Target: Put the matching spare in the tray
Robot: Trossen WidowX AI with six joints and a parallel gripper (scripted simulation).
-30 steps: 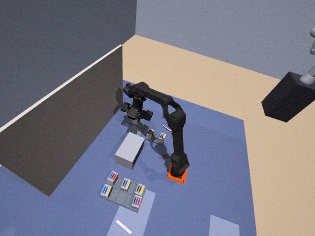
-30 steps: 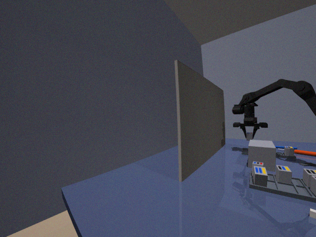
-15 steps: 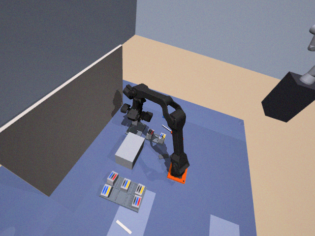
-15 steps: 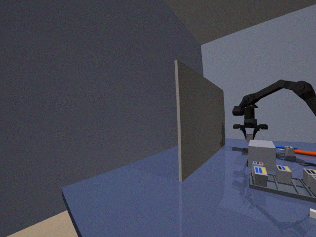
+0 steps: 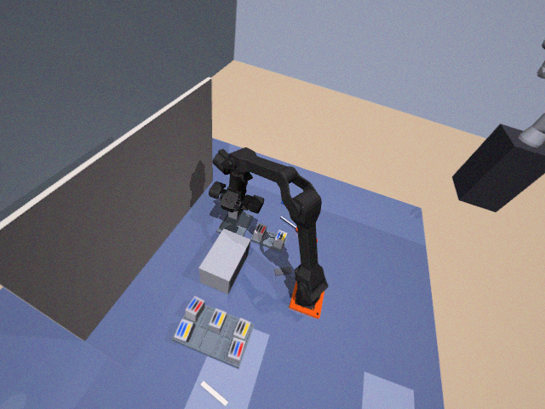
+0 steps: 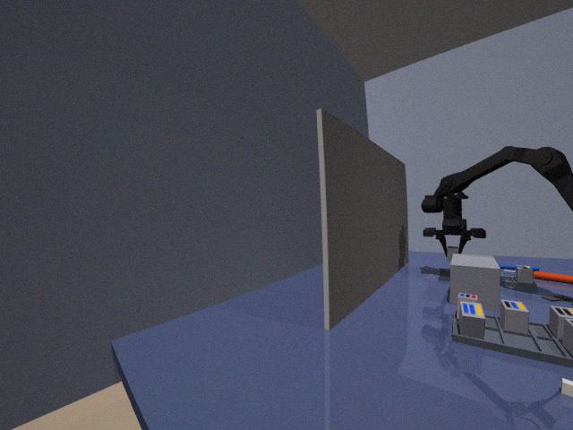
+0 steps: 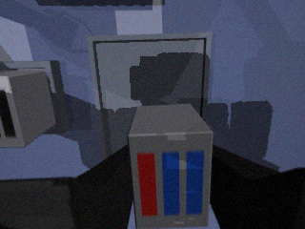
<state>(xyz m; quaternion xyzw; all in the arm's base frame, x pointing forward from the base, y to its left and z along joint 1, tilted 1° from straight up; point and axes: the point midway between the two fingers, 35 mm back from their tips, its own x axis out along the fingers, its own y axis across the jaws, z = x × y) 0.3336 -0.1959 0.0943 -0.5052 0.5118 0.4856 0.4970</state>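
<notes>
Right now my gripper tip is 60 mm above the flat grey tray, 10 mm to the right of it and 10 mm past it. The rest, counted from my gripper tip: grey unit 200 mm to the left, 40 mm behind, 20 mm below; then grey spare block 20 mm above; then blue marker pen 210 mm behind, 180 mm to the right, 60 mm below.
</notes>
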